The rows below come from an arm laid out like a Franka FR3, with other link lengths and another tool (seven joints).
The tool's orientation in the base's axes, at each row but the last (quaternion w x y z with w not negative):
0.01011, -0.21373, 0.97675, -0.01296
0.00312, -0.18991, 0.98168, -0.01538
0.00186, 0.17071, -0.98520, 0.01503
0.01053, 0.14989, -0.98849, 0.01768
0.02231, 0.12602, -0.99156, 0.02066
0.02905, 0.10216, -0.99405, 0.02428
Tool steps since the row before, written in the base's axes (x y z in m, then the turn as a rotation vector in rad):
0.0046, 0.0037, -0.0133, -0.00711, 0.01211, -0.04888
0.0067, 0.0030, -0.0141, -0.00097, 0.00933, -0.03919
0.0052, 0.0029, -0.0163, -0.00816, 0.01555, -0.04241
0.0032, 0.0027, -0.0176, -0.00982, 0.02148, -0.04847
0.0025, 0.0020, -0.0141, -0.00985, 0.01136, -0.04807
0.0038, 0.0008, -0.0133, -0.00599, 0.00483, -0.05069
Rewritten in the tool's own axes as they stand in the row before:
-0.0055, 0.0018, 0.0133, 0.00209, 0.01542, 0.04842
-0.0073, 0.0007, 0.0141, -0.00257, 0.01024, 0.03889
-0.0060, 0.0015, 0.0162, 0.00208, 0.01861, 0.04191
-0.0043, 0.0022, 0.0174, 0.00175, 0.02496, 0.04776
-0.0036, 0.0018, 0.0139, 0.00432, 0.01516, 0.04784
-0.0047, 0.0006, 0.0130, 0.00170, 0.00809, 0.05060

